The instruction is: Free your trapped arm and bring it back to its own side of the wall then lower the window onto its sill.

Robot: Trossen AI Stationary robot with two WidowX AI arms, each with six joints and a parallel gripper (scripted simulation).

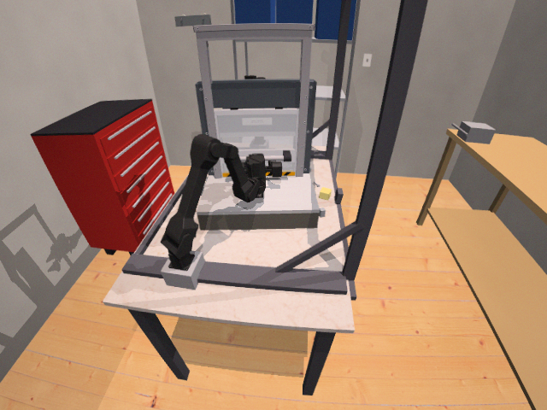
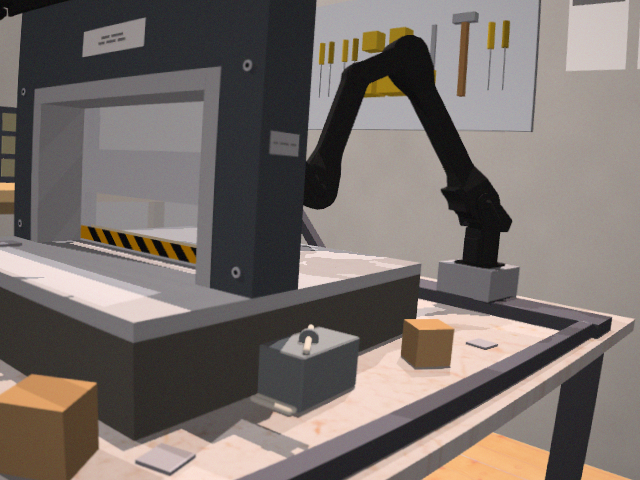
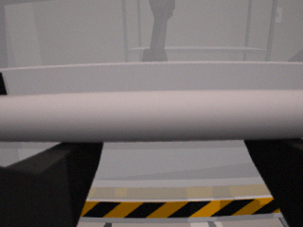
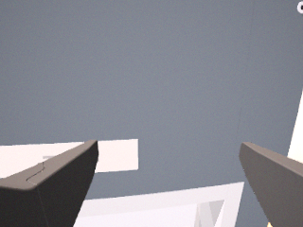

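The window sash is 6 cm above my left hand, 4 cm to the right of it and 1 cm ahead of it. Also, from my left hand: brown cube: 28 cm ahead, 16 cm below, 15 cm to the left; then yellow cube: 29 cm behind, 16 cm below, 8 cm to the right.
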